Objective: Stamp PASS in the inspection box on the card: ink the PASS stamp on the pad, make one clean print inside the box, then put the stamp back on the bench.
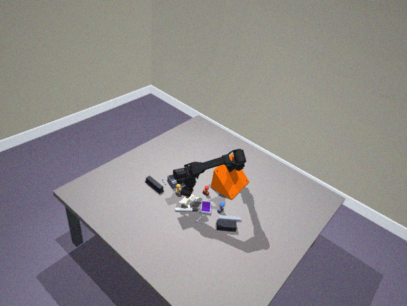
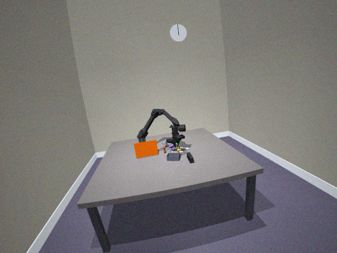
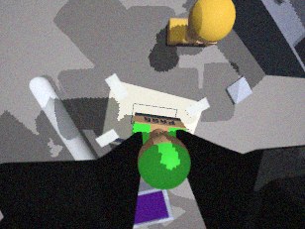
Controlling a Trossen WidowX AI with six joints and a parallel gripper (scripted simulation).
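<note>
My gripper tip is 60 mm above the cream card and 10 mm to the right of it. The rest, counted from my gripper tip: green-knobbed PASS stamp (right at my gripper tip); then yellow-knobbed stamp (80 mm to the right, 30 mm below); then white marker (60 mm to the left, 60 mm ahead, 40 mm below).
</note>
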